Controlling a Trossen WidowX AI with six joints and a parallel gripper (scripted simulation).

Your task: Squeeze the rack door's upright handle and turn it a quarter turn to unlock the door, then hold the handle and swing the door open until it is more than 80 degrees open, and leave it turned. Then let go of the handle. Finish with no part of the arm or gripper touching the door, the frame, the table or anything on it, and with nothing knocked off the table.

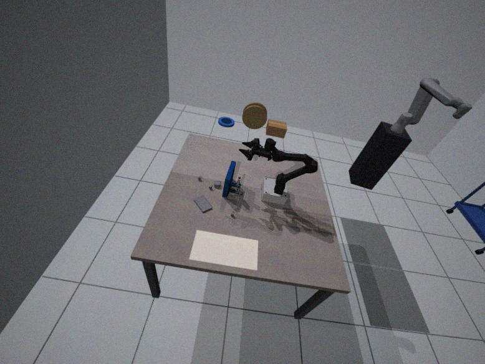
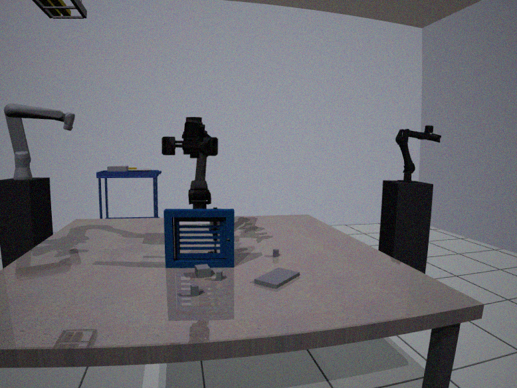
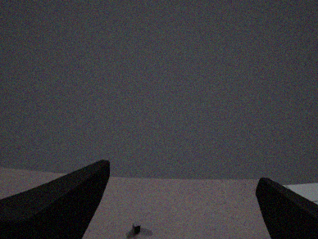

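The upright handle is 27 cm below my gripper tip, 9 cm to the left of it and 6 cm behind it. The rest, counted from my gripper tip: small post (36 cm below, 30 cm to the left, 8 cm behind); then flat grey plate (37 cm below, 28 cm to the left, 14 cm ahead).
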